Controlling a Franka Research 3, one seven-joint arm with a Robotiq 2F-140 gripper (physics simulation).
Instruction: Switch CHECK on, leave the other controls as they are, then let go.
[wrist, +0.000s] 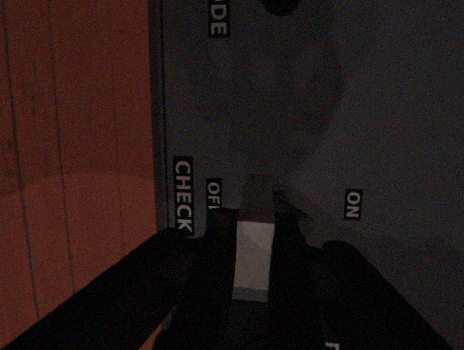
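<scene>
The CHECK label (183, 195) is on the dark grey panel (400, 125), left of my fingers. The OFF label (213, 192), partly covered, lies between it and the fingertips, and the ON label (353, 204) is farther right. My gripper (257, 199) is shut, with its pale pads together and nothing held between them. It is over the panel between OFF and ON, nearer OFF. A small dark ridged part, likely the CHECK switch's base (289, 196), shows just right of the fingertips. The fingers hide much of it; its lever's position and any contact cannot be told.
A label ending in "ODE" (218, 19) and a dark round knob (280, 4) are at the top. Part of another label (332, 345) shows at the bottom. The panel's left edge (157, 110) borders an orange-red surface with dark lines (85, 125). The picture is dim.
</scene>
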